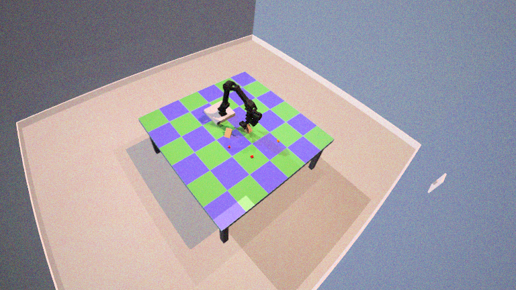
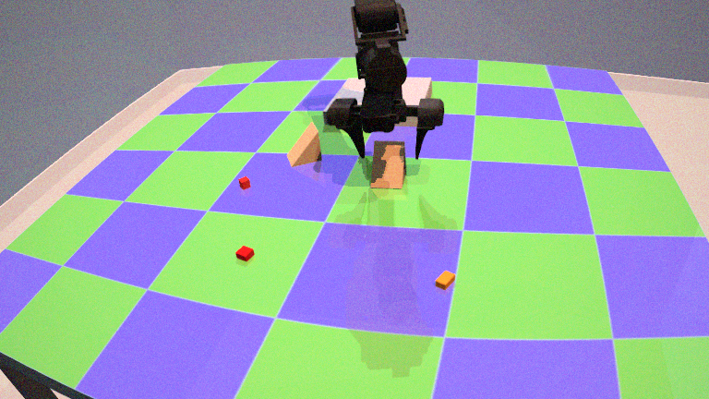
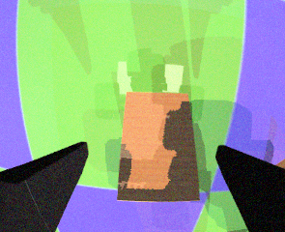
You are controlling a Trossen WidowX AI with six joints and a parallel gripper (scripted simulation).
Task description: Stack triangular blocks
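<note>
Now: gripper tip 3 cm above the triangular block, 1 cm to the left of it and 1 cm past it. Round my gripper tip: small orange block: 25 cm ahead, 14 cm to the left, 4 cm below.
</note>
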